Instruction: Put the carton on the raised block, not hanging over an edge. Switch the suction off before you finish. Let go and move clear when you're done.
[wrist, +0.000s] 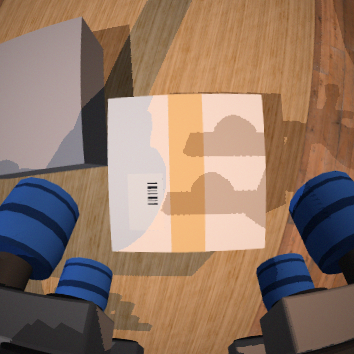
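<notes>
The carton (225, 172) is white with an orange tape strip and a barcode label. It lies on the wooden table in the middle of the wrist view, below the cups, its top face fully visible. The raised block (40, 100) is grey and stands at the upper left, close beside the carton; its left part is cut off by the view's edge. My gripper (184, 250) has four blue suction cups, two on each side of the view. Nothing shows on the cups, and they are apart from the carton. Shadows of the arm fall across the carton's top.
The round wooden table top (240, 50) has its edge at the right, with a reddish plank floor (335, 65) beyond it. The block stands left of the carton, with little or no visible gap between them. Several dark shadows fall on the table.
</notes>
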